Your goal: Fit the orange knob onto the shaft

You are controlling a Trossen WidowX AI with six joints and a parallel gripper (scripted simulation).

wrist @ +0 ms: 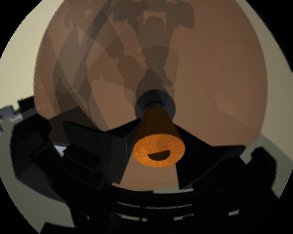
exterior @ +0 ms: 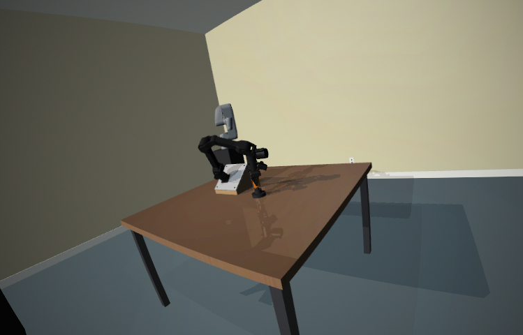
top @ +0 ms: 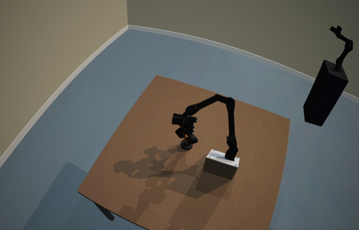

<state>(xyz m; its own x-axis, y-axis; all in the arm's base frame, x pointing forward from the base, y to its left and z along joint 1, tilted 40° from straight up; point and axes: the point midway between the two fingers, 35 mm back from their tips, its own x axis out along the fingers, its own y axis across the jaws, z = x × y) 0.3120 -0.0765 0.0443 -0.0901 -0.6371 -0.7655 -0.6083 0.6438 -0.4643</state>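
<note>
Right now the orange knob is 2 cm above my gripper tip. The rest, counted from my gripper tip: round pedestal (4 cm below).
</note>
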